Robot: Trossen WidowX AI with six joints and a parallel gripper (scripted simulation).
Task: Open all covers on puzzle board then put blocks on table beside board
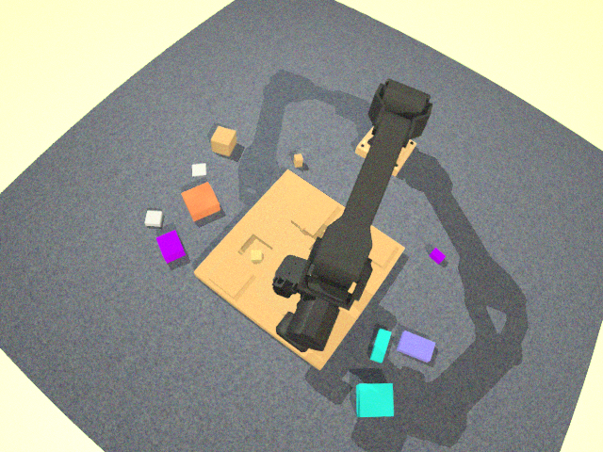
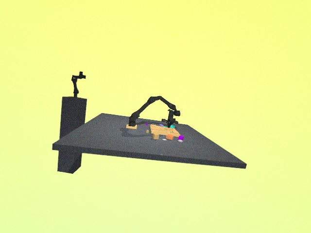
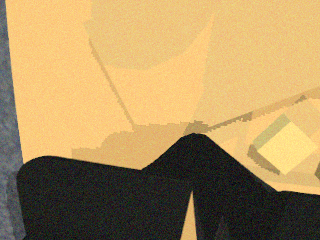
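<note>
My gripper tip is now 3 cm past the cyan bar, 13 cm to the right of it and 2 cm above it. Also, from my gripper tip: cyan cube 5 cm ahead, 19 cm to the left, 1 cm below; lilac block 8 cm behind, 18 cm to the left, 1 cm below; magenta cube 26 cm behind, 11 cm to the left, 1 cm below.
</note>
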